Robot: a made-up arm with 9 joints.
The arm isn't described. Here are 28 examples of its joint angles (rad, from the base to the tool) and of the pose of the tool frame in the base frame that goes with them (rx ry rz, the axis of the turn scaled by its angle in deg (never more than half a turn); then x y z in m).
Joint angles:
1: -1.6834 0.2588 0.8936 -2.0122 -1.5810 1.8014 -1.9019 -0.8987 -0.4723
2: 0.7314 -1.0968 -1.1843 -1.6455 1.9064 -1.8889 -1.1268 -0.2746 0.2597
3: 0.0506 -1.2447 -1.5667 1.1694 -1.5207 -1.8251 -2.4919 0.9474 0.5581
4: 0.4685 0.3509 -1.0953 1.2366 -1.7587 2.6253 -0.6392 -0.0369 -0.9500
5: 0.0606 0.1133 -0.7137 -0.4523 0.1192 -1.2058 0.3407 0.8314 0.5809
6: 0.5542 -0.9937 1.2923 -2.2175 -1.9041 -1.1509 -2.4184 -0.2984 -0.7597
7: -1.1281 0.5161 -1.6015 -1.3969 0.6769 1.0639 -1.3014 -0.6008 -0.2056
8: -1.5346 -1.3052 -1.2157 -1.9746 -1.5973 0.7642 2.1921 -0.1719 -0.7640
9: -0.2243 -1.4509 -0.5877 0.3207 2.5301 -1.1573 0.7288 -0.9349 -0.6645
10: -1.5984 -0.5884 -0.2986 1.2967 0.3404 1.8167 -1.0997 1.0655 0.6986
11: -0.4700 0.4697 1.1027 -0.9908 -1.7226 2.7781 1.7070 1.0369 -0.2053
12: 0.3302 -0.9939 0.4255 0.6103 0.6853 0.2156 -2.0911 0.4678 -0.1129
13: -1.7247 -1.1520 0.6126 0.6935 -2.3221 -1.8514 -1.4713 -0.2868 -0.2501
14: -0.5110 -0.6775 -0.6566 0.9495 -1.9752 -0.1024 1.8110 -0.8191 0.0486
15: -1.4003 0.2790 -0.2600 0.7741 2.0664 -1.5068 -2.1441 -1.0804 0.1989
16: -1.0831 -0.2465 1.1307 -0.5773 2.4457 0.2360 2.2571 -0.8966 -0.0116
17: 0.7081 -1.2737 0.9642 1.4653 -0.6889 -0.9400 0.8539 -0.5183 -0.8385
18: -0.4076 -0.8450 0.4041 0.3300 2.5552 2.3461 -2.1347 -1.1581 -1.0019
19: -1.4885 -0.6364 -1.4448 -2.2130 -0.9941 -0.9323 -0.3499 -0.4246 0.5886
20: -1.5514 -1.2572 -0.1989 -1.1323 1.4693 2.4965 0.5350 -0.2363 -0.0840
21: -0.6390 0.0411 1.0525 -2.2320 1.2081 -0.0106 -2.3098 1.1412 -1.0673
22: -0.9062 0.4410 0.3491 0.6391 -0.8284 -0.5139 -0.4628 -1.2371 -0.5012
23: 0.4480 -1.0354 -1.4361 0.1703 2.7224 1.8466 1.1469 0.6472 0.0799
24: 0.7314 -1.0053 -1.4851 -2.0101 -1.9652 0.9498 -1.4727 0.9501 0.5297
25: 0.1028 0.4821 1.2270 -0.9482 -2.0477 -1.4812 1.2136 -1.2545 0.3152
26: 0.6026 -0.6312 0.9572 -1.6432 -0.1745 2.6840 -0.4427 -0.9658 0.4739
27: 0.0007 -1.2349 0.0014 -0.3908 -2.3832 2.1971 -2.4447 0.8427 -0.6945
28: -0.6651 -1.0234 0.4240 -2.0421 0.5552 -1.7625 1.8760 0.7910 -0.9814
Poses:
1: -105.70 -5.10 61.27 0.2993 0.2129 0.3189
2: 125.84 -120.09 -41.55 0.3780 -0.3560 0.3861
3: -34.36 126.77 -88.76 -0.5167 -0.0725 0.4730
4: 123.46 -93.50 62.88 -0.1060 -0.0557 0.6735
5: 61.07 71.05 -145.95 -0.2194 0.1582 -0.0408
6: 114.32 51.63 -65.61 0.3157 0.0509 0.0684
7: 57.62 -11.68 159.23 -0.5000 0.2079 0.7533
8: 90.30 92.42 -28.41 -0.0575 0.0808 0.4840
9: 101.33 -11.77 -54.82 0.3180 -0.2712 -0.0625
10: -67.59 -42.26 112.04 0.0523 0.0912 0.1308
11: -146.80 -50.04 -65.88 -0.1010 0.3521 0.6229
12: 34.62 49.39 2.70 0.0696 -0.1358 -0.0367
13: 93.86 7.56 -19.49 0.0927 0.1375 0.4861
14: 4.26 161.92 74.26 -0.3695 -0.0670 0.5121
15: -148.56 30.36 -20.47 -0.1310 -0.0218 0.6748
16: 70.86 -50.80 93.99 -0.3489 0.0594 0.6124
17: -93.75 -20.23 -55.21 0.2799 -0.3507 0.5972
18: 37.86 15.69 -145.74 -0.4108 -0.2502 -0.2193
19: 56.74 -55.61 69.53 0.0665 0.1387 0.8271
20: -89.04 63.27 -46.55 -0.3491 -0.4347 0.7015
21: -9.35 55.78 14.84 -0.2962 -0.0574 -0.0626
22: -31.58 -15.12 69.06 0.1767 0.4260 0.3293
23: 99.49 -128.01 2.14 0.2337 -0.3558 0.6209
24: -71.50 -99.72 90.15 0.1269 0.1035 0.2174
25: 115.82 55.85 -23.88 0.1512 0.5981 0.0350
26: -2.53 59.21 -56.59 -0.1464 -0.0630 -0.1225
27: -87.91 72.10 -77.60 -0.0185 -0.4737 0.3353
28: -7.61 120.63 124.28 -0.5541 -0.0406 0.2233
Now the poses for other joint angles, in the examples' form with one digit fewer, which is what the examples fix.
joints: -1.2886 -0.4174 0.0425 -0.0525 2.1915 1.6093 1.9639 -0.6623 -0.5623
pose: 5.2 -18.7 -6.4 0.025 -0.133 0.312
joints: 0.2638 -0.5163 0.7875 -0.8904 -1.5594 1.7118 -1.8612 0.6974 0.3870
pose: -34.8 -64.5 -71.6 0.198 -0.257 0.437
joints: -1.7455 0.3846 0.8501 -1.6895 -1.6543 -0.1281 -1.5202 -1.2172 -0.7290
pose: -122.9 94.7 72.6 0.060 -0.110 0.399
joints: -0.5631 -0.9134 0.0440 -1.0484 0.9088 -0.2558 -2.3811 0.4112 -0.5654
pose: 20.3 47.4 -27.0 -0.221 -0.055 0.004
